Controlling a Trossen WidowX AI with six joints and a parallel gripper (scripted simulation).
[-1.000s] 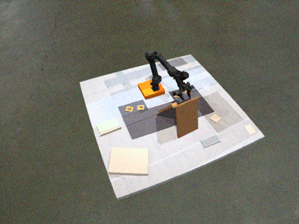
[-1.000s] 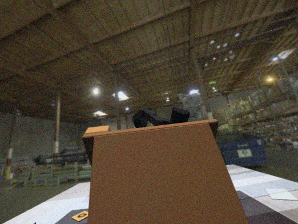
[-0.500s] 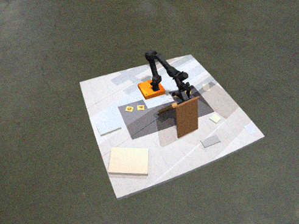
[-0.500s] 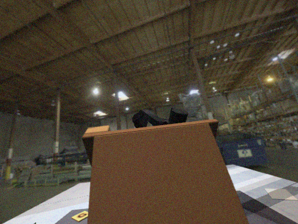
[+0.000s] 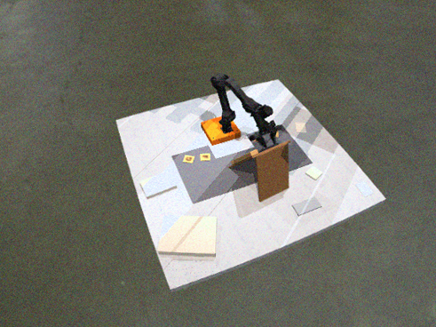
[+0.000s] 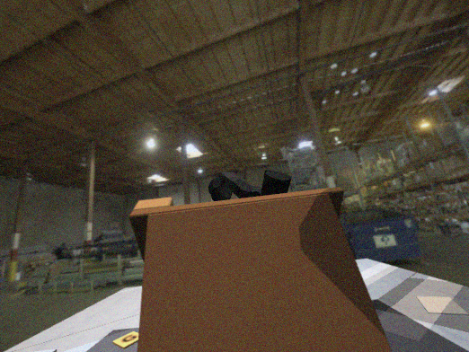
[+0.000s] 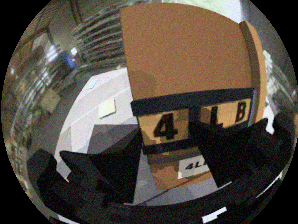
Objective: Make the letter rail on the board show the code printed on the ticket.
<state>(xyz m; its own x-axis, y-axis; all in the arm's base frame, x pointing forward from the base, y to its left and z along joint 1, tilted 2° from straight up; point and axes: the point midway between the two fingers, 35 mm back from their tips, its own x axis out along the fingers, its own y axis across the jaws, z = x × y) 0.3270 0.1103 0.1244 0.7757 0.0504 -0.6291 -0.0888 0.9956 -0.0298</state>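
My gripper tip is now 8 cm above the white ticket, 6 cm to the left of it and 5 cm past it. The rest, counted from my gripper tip: dark mat 16 cm below, 15 cm behind, 12 cm to the right; grey plate 34 cm ahead, 16 cm below, 5 cm to the left.
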